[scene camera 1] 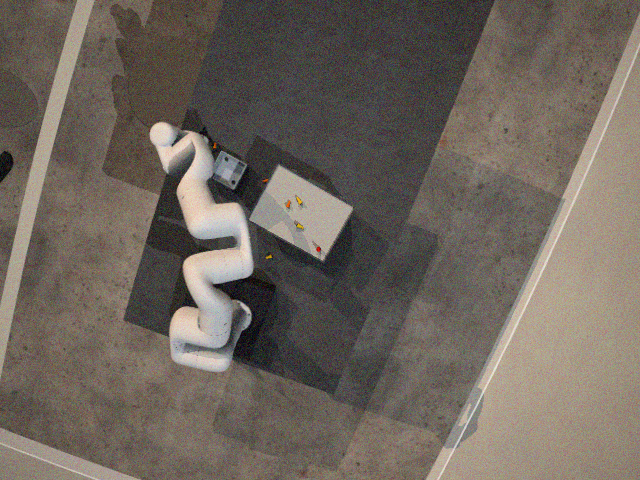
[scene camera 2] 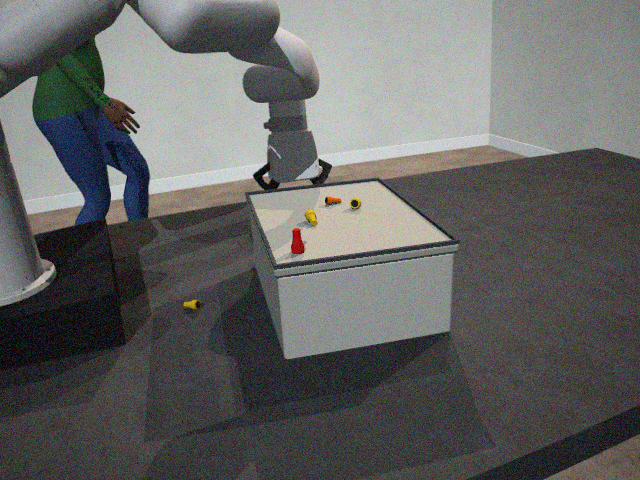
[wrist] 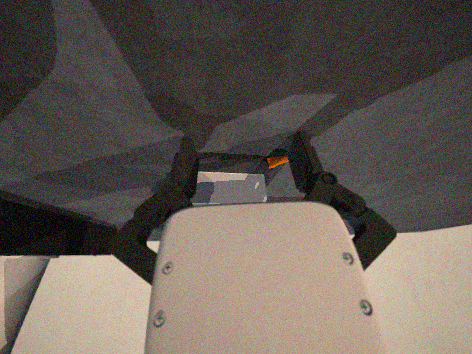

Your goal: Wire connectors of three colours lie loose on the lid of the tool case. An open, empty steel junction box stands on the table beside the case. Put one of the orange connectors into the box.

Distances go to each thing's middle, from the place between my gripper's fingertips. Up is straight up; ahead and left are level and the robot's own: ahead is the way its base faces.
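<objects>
Steel junction box [scene camera 1: 229, 171]: 20 mm above my hand, 30 mm behind it, 100 mm to the right of it. Tool case [scene camera 2: 383, 272]: 60 mm above my hand, 60 mm behind it, 410 mm to the right of it.
</objects>
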